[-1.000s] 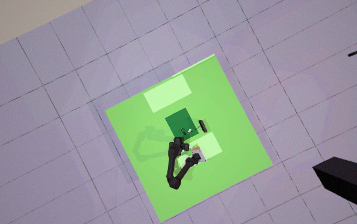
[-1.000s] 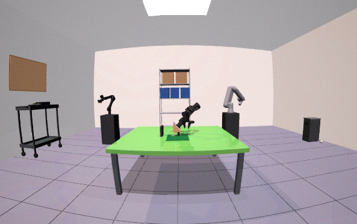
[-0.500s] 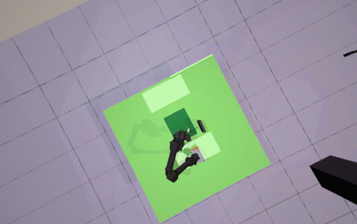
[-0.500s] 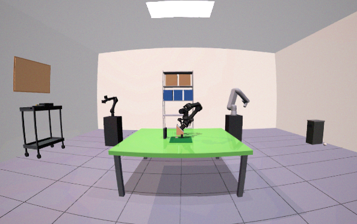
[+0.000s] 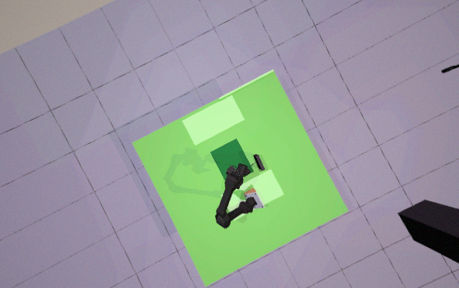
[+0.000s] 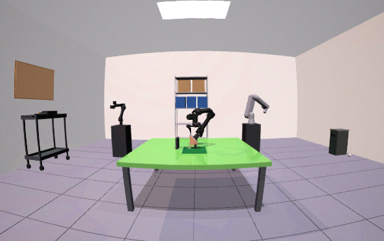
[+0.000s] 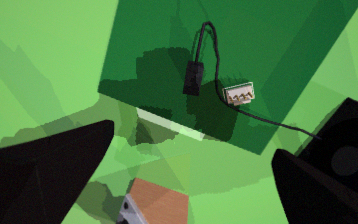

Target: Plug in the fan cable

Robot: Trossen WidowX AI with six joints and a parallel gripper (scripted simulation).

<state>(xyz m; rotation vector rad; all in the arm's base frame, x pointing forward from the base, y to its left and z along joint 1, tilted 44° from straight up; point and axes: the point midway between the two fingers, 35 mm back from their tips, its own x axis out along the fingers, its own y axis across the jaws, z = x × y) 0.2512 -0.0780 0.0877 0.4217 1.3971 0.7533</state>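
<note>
My gripper tip is now 14 cm above the dark fan plug. Round my gripper tip: dark green board 8 cm ahead, 1 cm to the right, 17 cm below; then white four-pin header 6 cm to the right, 16 cm below; then fan 1 cm behind, 19 cm to the right, 10 cm below.
</note>
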